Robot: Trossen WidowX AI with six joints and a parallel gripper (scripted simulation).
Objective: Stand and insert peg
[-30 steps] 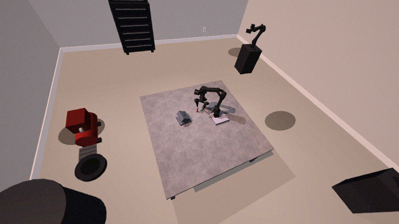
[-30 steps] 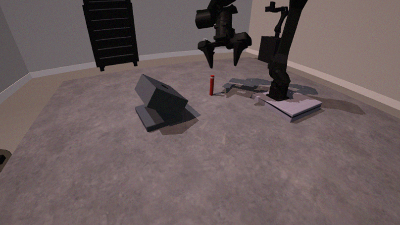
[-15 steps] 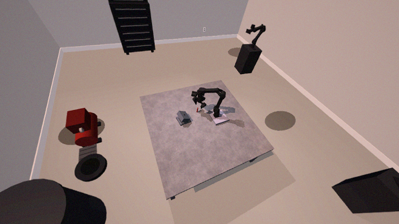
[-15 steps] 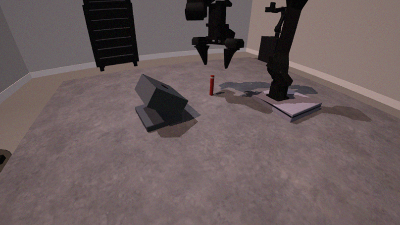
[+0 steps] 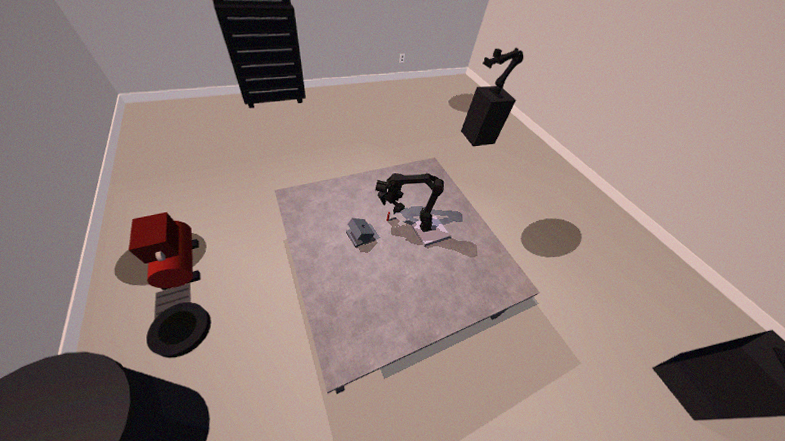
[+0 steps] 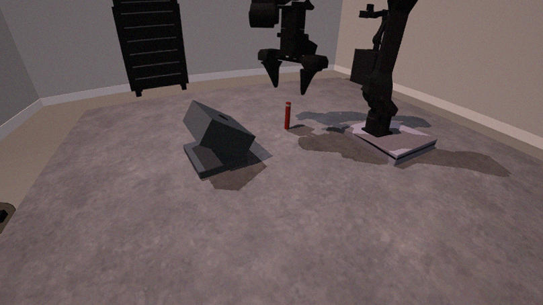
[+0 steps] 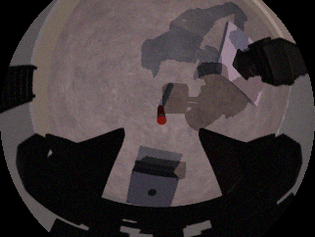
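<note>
Now: the red peg 6 cm below my gripper tip. The rest, counted from my gripper tip: grey base plate: 22 cm ahead, 11 cm below, 8 cm to the left; then dark sloped panel: 21 cm ahead, 8 cm to the left, 4 cm below.
</note>
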